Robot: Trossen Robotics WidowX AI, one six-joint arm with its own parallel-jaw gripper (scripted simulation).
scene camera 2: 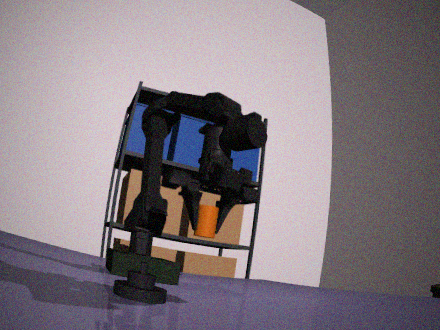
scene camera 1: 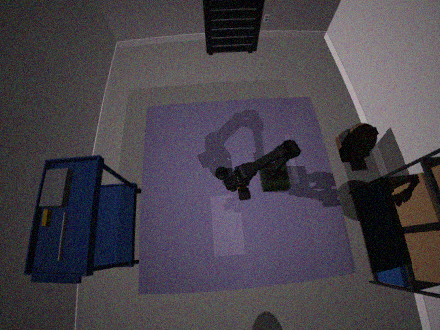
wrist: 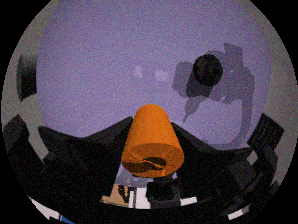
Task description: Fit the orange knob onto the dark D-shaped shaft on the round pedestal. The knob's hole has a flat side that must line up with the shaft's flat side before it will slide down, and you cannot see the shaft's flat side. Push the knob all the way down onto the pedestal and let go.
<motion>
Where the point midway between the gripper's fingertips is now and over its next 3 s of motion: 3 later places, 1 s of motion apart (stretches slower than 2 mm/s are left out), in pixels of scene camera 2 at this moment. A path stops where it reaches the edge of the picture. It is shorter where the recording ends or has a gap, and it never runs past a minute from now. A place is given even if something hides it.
The gripper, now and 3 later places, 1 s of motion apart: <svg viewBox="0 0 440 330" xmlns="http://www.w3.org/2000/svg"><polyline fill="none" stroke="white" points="204,232 194,230 161,239 143,255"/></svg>
</motion>
